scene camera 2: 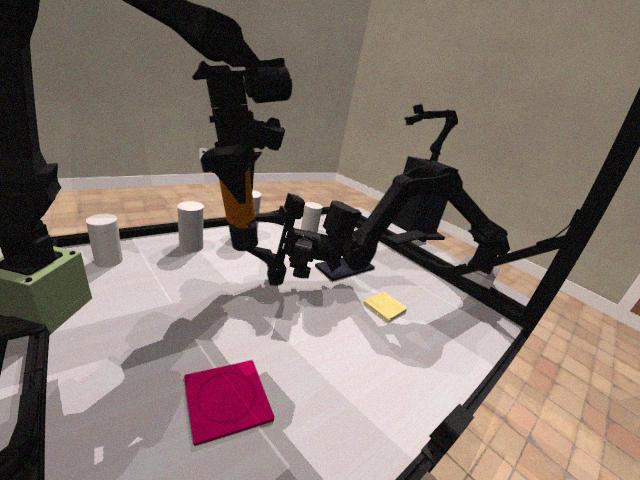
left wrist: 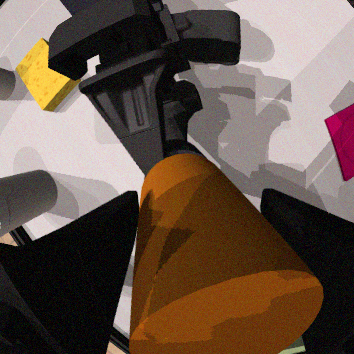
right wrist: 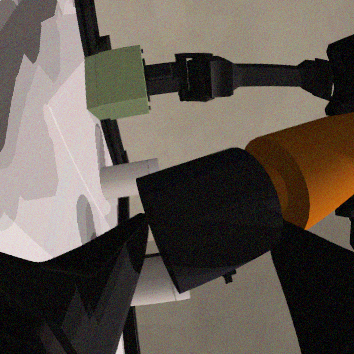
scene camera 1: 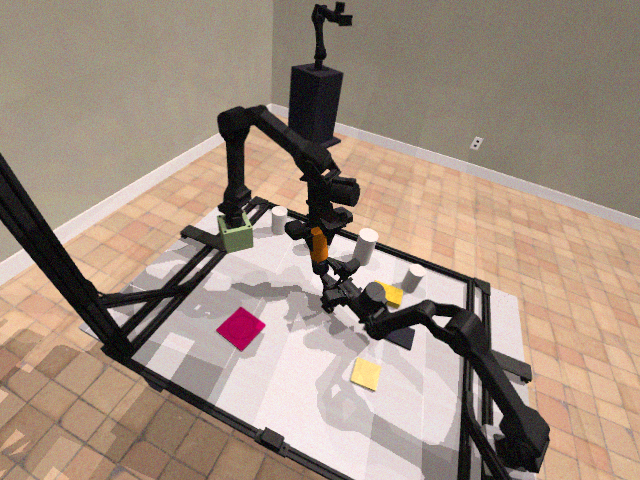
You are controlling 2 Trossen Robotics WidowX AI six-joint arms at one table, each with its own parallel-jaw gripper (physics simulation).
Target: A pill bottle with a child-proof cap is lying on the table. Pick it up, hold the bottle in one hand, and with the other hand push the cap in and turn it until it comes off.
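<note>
The orange pill bottle [scene camera 1: 319, 250] [scene camera 2: 238, 209] [left wrist: 215, 230] [right wrist: 325, 165] is held above the table, cap end down. My left gripper [scene camera 1: 318, 238] [scene camera 2: 237, 180] [left wrist: 200, 199] is shut on its body from above. The black cap [scene camera 1: 320, 269] [scene camera 2: 241, 237] [right wrist: 210, 215] is at the bottle's lower end, against its shoulder; in the left wrist view it is mostly hidden by the bottle and the fingers. My right gripper [scene camera 1: 329, 271] [scene camera 2: 253, 236] [right wrist: 210, 225] comes in from the side and is shut on the cap, one finger on either side of it.
White cylinders [scene camera 1: 366, 246] [scene camera 1: 279, 220] [scene camera 1: 413, 277] stand along the far edge. A yellow sponge [scene camera 1: 393, 296] [left wrist: 45, 75] and a dark pad [scene camera 1: 404, 338] lie by the right arm. A magenta square [scene camera 1: 240, 328] [scene camera 2: 227, 403] and pale yellow pad [scene camera 1: 366, 374] [scene camera 2: 385, 305] lie nearer. A green block [scene camera 1: 236, 235] carries the left arm.
</note>
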